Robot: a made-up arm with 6 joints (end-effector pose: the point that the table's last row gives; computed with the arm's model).
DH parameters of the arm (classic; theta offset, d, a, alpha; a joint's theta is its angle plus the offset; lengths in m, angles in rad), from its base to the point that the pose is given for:
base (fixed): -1.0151 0 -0.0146 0
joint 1: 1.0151 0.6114 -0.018 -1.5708
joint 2: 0.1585 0 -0.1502 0
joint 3: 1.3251 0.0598 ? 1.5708
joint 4: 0 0.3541 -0.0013 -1.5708
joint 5: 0 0.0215 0.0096 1.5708
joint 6: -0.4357 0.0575 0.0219 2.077
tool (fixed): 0.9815 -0.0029 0 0
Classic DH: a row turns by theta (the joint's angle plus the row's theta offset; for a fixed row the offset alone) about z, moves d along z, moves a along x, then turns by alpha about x.
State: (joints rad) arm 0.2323 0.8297 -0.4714 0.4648 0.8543 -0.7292
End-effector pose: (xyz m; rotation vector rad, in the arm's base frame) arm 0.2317 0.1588 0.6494 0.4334 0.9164 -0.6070
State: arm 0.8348 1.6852 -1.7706 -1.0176 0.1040 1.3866
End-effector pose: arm 0.2326 0.3671 0.8422 1.4882 0.5412 -0.1749
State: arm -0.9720 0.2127 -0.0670 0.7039 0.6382 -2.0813
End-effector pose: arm 0.2017 -0.1467 0.6884 -0.0953 0.0149 -1.0478
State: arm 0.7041 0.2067 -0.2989 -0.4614 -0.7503 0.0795
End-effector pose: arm 0.1219 0.2310 0.8118 1.3691 -0.4117 0.5633
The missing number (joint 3, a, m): -0.0637
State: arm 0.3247 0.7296 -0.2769 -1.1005 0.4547 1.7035
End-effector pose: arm 0.2284 0.1409 0.5926 1.3841 0.3336 -1.3731
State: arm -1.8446 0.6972 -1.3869 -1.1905 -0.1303 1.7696
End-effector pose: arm 0.0184 -0.1645 1.0310 0.9988 -1.9067 -1.1798
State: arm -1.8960 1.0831 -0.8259 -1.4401 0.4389 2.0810
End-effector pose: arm -0.0799 -0.3175 0.7019 -1.0483 1.6884 1.9100
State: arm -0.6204 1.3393 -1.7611 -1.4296 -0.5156 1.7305
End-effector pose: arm 0.3012 -0.1043 0.9824 1.4075 -0.5396 -0.4983
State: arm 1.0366 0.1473 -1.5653 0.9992 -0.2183 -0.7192
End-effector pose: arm -0.1648 -0.1227 1.0759 2.4668 -0.1476 0.9416
